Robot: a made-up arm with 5 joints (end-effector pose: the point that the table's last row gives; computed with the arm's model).
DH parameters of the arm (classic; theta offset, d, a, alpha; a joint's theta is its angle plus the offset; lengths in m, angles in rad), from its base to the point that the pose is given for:
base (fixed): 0 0.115 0 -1.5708
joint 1: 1.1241 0 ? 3.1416
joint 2: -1.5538 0 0.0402 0
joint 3: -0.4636 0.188 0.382 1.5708
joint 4: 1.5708 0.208 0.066 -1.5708
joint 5: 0 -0.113 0.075 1.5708
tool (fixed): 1.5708 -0.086 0 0
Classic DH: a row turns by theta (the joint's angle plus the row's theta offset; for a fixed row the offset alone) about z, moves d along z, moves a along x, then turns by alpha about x.
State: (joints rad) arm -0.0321 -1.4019 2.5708 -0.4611 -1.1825
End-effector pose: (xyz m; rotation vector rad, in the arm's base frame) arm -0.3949 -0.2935 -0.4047 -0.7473 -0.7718 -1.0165
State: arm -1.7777 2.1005 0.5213 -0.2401 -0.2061
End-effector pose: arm 0.4145 -0.3136 0.6933 -0.3670 1.8905 0.0293
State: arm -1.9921 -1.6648 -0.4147 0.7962 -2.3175
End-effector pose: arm -0.3186 -0.3234 0.5426 -2.1332 -0.8633 0.4892
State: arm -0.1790 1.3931 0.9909 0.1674 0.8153
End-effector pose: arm 0.4491 -0.2609 -0.3717 0.1042 -2.3108 1.0671
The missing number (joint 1, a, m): 0.1319
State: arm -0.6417 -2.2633 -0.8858 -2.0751 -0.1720
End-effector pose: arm 0.5541 -0.0144 0.2552 -2.4678 1.5015 -0.6731
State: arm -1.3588 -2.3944 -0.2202 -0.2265 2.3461
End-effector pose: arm 0.1494 -0.1159 0.6916 1.8337 0.3632 -1.4696
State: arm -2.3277 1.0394 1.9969 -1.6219 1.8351
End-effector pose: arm -0.0020 -0.0770 0.6296 0.6750 -0.7562 -1.4596
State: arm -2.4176 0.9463 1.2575 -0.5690 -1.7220
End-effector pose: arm 0.4112 -0.2448 0.7907 -1.6916 1.6362 1.1197
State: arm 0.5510 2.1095 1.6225 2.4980 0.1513
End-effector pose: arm 0.2233 -0.1541 -0.1554 -2.8549 -0.9555 0.0157
